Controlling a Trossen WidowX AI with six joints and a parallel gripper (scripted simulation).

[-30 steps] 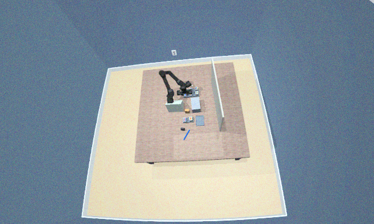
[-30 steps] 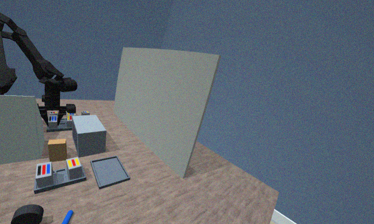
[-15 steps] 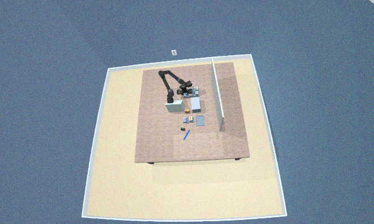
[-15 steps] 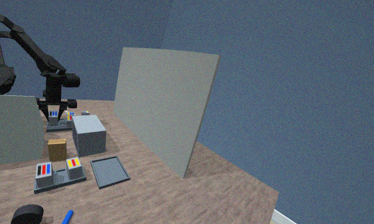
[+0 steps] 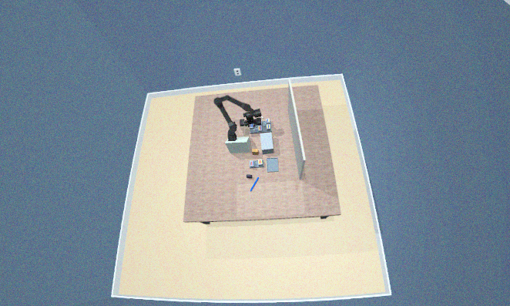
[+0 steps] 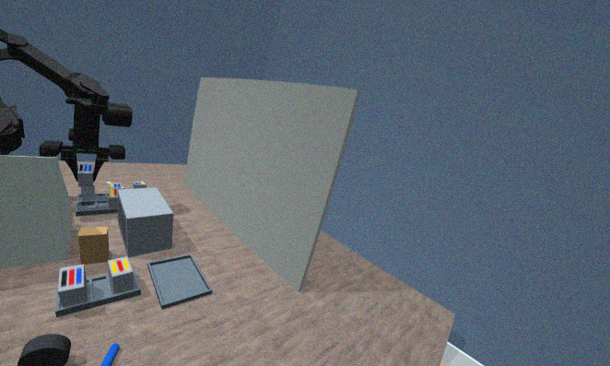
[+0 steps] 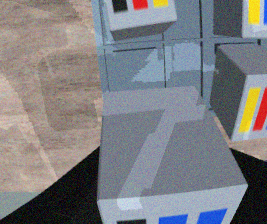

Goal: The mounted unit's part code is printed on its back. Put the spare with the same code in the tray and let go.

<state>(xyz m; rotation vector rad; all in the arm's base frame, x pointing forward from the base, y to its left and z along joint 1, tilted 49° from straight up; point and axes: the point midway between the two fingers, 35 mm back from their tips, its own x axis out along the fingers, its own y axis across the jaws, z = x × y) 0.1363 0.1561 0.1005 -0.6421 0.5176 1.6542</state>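
My gripper tip is 210 mm short of the flat grey tray, 320 mm to the left of it and 90 mm above it. Also, from my gripper tip: holder 70 mm ahead, 320 mm to the right, 90 mm below; grey spare block 30 mm above; grey panel 390 mm ahead, 100 mm to the right, 130 mm above.
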